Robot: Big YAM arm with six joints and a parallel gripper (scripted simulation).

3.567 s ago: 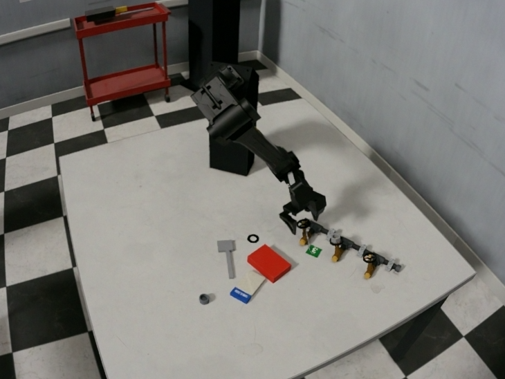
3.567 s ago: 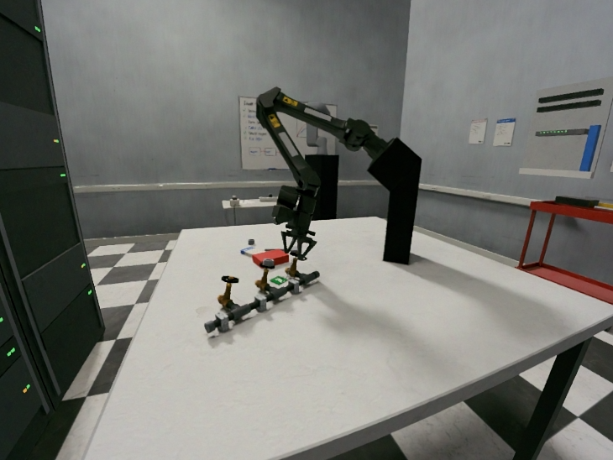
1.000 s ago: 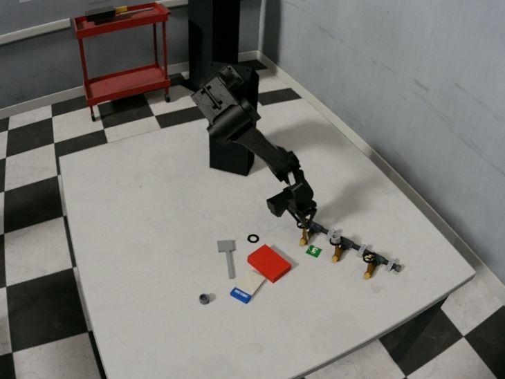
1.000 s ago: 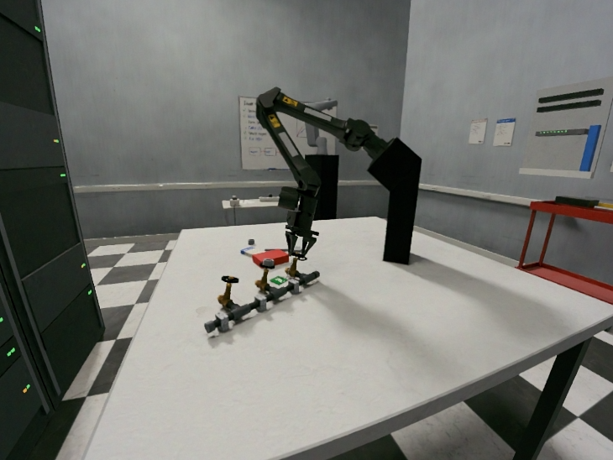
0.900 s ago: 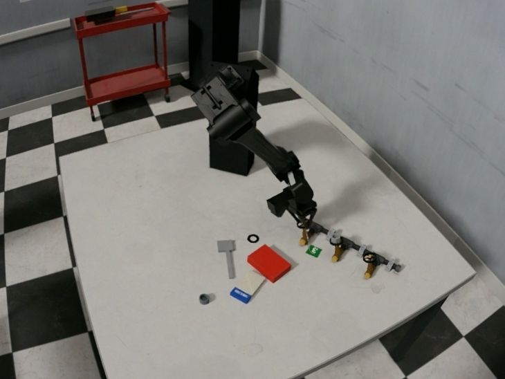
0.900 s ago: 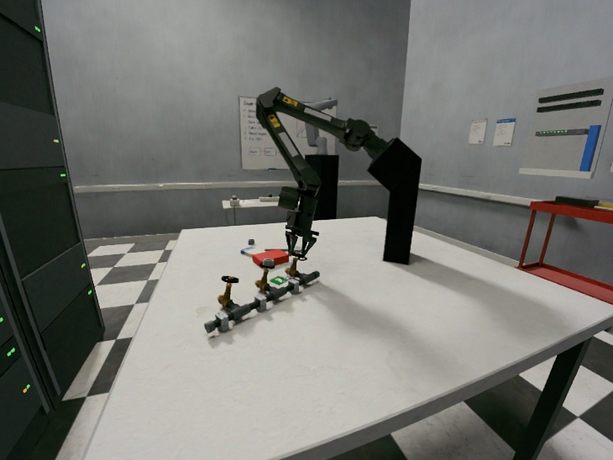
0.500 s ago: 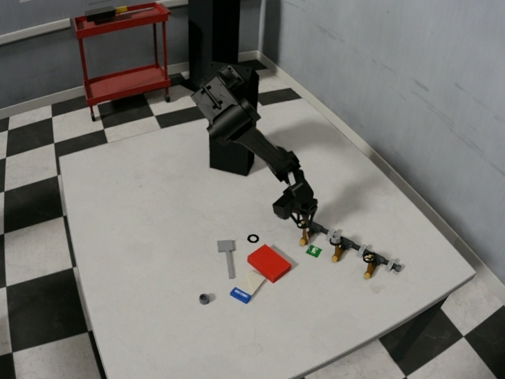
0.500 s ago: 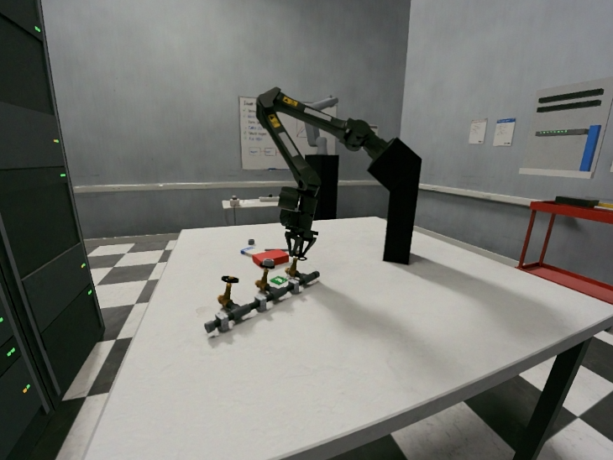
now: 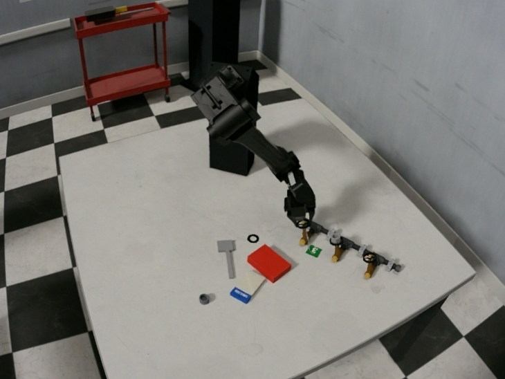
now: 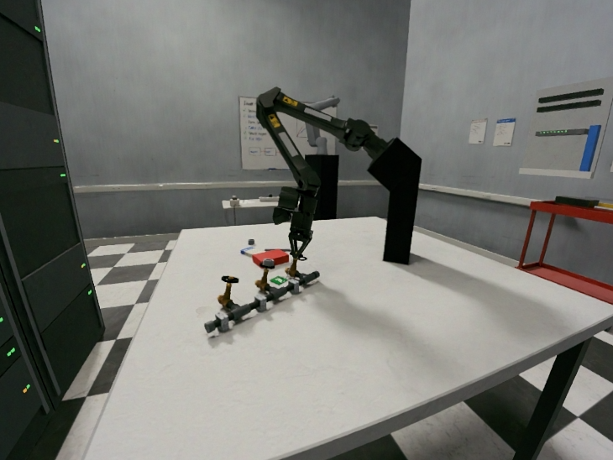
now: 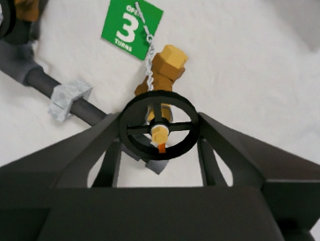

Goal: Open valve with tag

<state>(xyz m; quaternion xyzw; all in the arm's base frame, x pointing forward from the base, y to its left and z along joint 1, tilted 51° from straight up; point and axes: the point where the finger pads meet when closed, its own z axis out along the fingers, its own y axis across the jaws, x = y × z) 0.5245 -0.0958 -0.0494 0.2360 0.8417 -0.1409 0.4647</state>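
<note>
My gripper is now 8 cm above the green tag, 7 cm short of it and 2 cm to the left of it. The rest, counted from my hand: grey t-shaped tool (23 cm to the right, 13 cm behind, 7 cm below); card (28 cm to the right, 7 cm below, 1 cm ahead); red box (16 cm to the right, 6 cm below).
</note>
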